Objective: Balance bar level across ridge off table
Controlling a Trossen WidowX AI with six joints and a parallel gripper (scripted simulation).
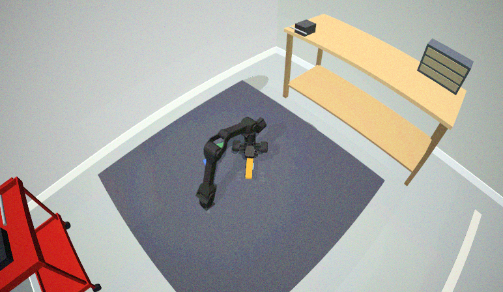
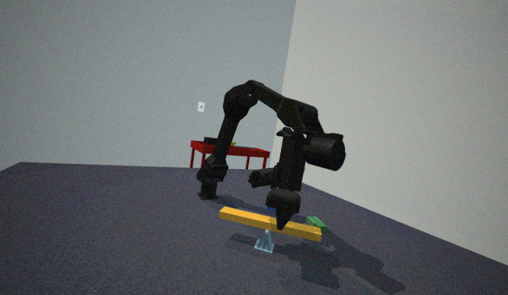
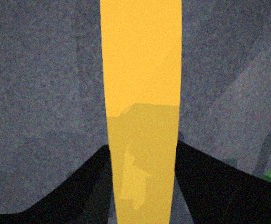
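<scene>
Right now my gripper tip is 20 mm to the left of the yellow bar and 20 mm past it. From my gripper tip the other things lie so: blue block 190 mm behind, 160 mm to the left, 50 mm below; green block 210 mm to the left, 60 mm behind, 50 mm below.
</scene>
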